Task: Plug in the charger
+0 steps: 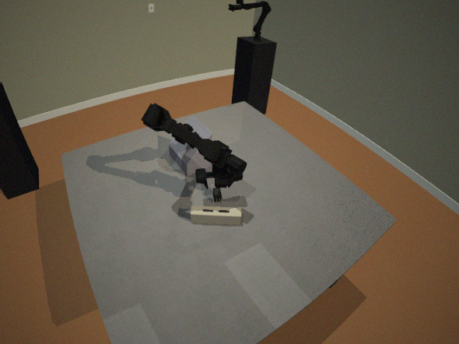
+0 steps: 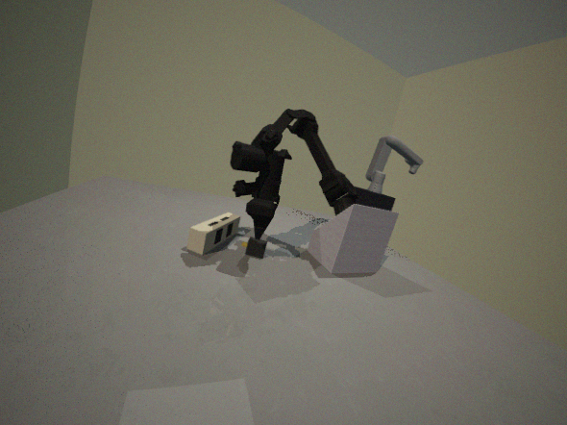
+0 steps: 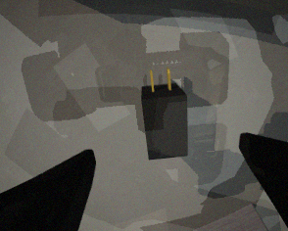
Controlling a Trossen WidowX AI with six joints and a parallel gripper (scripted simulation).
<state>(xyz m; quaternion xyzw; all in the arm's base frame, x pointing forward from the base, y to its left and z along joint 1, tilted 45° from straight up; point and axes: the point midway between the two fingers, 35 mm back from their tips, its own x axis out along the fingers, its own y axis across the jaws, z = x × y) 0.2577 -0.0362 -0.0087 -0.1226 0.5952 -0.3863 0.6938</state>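
Now: the black two-prong charger 4 cm below my gripper tip, 1 cm to the right of it and 1 cm ahead of it.
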